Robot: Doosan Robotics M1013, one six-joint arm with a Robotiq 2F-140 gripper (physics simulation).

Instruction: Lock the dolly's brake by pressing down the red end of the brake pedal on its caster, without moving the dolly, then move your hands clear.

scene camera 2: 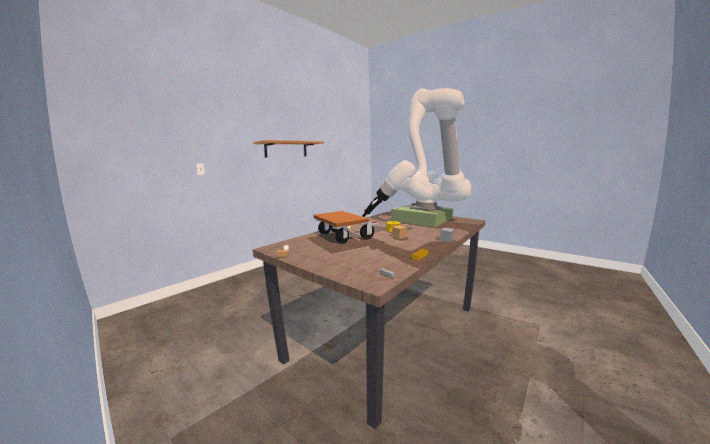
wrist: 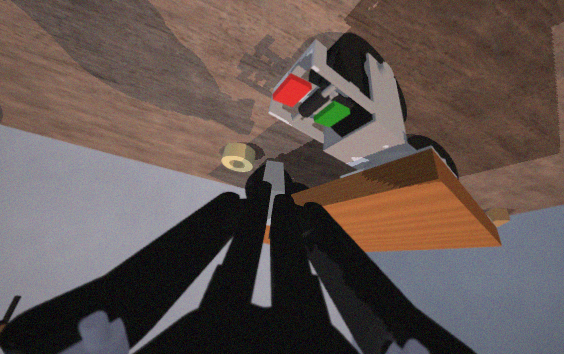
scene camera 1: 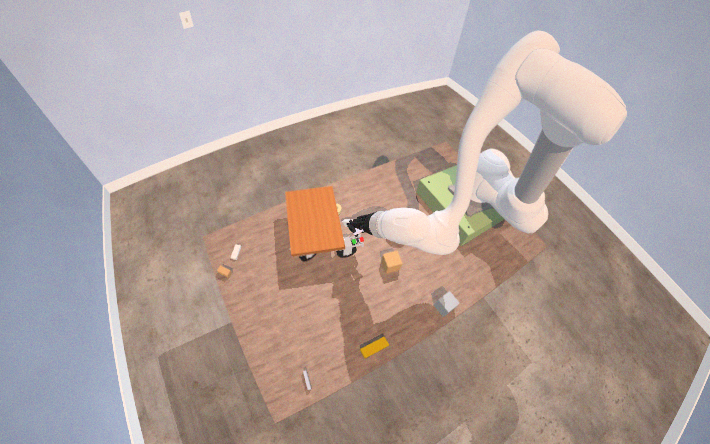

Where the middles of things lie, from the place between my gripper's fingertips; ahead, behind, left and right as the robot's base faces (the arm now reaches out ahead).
Now: hand 20 mm past the brake pedal [wrist: 291,89], 90 mm to the right of it and 10 mm above it. From my hand the other things lie so: caster bracket [wrist: 383,138] 20 mm ahead, 80 mm to the left, 40 mm below; then pale yellow ring [wrist: 240,157] 10 mm behind, 130 mm to the right, 80 mm below.
